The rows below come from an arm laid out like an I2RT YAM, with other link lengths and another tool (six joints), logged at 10 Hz.
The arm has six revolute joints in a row. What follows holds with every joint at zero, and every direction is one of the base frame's. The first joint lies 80.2 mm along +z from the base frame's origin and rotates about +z. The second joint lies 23.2 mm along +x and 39.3 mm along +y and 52.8 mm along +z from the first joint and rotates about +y. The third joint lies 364.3 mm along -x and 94.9 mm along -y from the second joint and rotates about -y. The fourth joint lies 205.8 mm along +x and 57.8 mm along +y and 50.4 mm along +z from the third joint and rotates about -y. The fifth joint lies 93.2 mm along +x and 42.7 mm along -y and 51 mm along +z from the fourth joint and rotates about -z. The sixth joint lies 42.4 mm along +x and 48.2 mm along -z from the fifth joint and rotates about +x. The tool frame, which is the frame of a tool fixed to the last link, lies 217 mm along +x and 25 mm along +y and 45 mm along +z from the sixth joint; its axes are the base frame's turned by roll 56.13, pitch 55.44 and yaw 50.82 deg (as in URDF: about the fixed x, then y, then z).
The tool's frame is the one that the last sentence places.
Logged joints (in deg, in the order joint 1, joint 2, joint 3, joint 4, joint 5, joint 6), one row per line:
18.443 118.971 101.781 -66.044 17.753 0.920
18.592 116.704 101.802 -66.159 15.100 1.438
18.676 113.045 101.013 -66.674 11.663 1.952
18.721 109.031 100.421 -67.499 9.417 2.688
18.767 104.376 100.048 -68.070 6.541 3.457
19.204 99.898 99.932 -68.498 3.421 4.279
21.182 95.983 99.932 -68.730 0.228 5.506
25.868 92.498 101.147 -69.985 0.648 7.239
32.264 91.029 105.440 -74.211 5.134 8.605
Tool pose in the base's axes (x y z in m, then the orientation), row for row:
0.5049 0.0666 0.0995 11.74 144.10 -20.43
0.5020 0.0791 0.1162 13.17 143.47 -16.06
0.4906 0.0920 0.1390 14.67 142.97 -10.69
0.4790 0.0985 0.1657 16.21 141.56 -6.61
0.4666 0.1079 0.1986 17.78 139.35 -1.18
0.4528 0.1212 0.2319 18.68 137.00 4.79
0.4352 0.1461 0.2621 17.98 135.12 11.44
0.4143 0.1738 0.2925 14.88 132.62 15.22
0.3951 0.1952 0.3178 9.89 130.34 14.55
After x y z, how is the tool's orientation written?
As a rotation vector, in degrees.
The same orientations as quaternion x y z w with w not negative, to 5 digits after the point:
0.07689 0.94381 -0.13381 0.29226
0.08664 0.94379 -0.10565 0.30099
0.09684 0.94380 -0.07057 0.30804
0.10766 0.94016 -0.04390 0.32030
0.11911 0.93353 -0.00791 0.33804
0.12620 0.92555 0.03236 0.35551
0.12221 0.91839 0.07776 0.36820
0.10210 0.90994 0.10443 0.38818
0.06857 0.90365 0.10088 0.41054

